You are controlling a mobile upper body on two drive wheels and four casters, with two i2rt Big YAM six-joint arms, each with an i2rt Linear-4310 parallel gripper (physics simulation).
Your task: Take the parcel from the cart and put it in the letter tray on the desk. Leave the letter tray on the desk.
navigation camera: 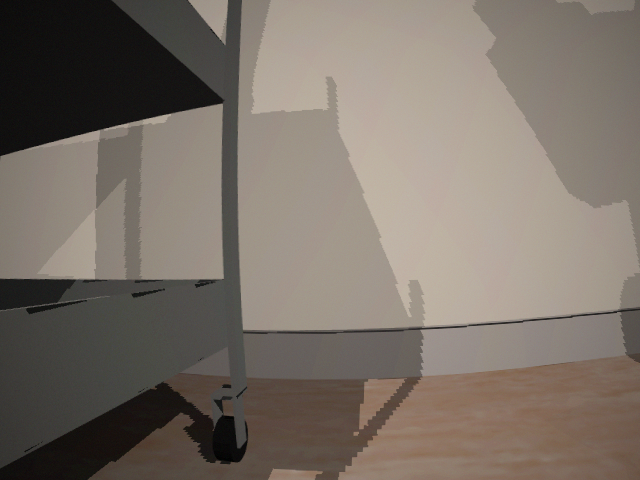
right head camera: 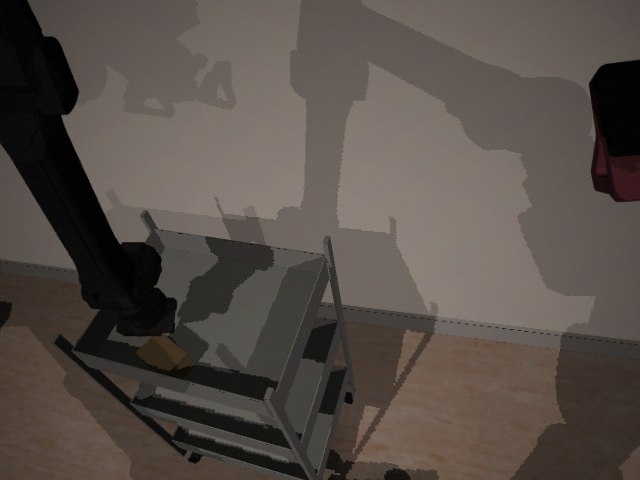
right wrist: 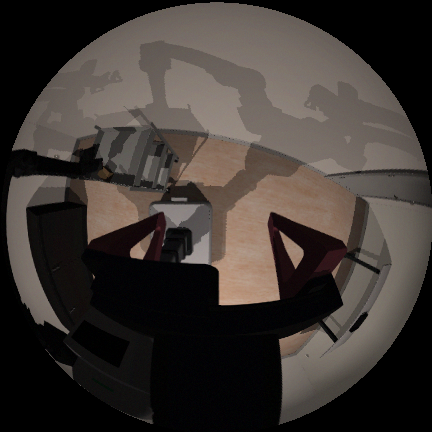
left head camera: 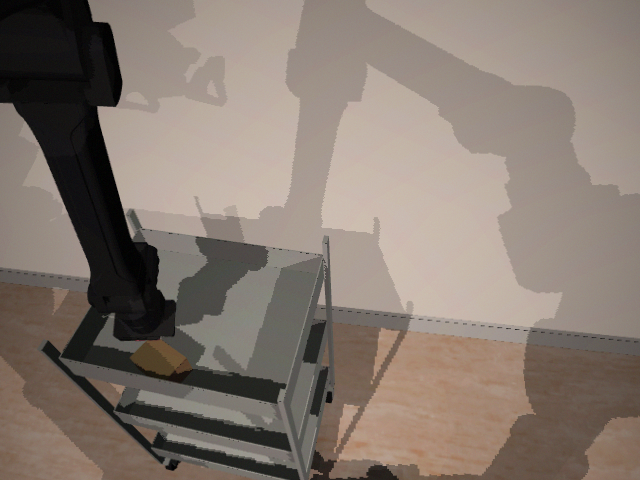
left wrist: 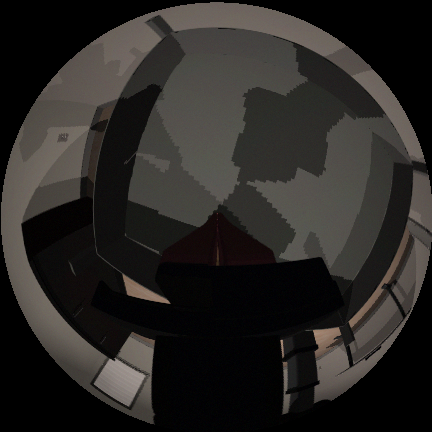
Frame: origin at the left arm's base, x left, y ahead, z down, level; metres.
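Seen in the pictures: left gripper, fingertip midpoint: (right head camera: 161,326) (right wrist: 102,163) (left head camera: 154,330) (left wrist: 217,218); right gripper, fingertip midpoint: (right wrist: 216,217).
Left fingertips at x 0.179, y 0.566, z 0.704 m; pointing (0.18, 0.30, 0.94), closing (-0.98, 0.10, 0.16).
Observation:
Offsets run from my left fingertips to a thing's top centre. "spot": to the spot under its first point.
The brown parcel {dx -0.022, dy -0.062, dz -0.007 m} (left head camera: 160,360) lies on the top shelf of the grey cart (left head camera: 216,310), near its front left edge; it also shows in the right head view (right head camera: 164,353). My left gripper (left head camera: 142,330) is low over the shelf, just behind the parcel and touching or nearly touching it. In the left wrist view its fingers (left wrist: 217,238) are pressed together with nothing between them. My right gripper (right head camera: 614,154) (right wrist: 216,217) is raised far to the right, open and empty. No letter tray or desk is in view.
The cart (right head camera: 222,320) has lower shelves and stands on casters {spot: dx -0.331, dy +0.119, dz +0.669 m} (navigation camera: 230,439) close to the wall. Wooden floor lies to its right. My own base (right wrist: 181,229) shows below the right wrist.

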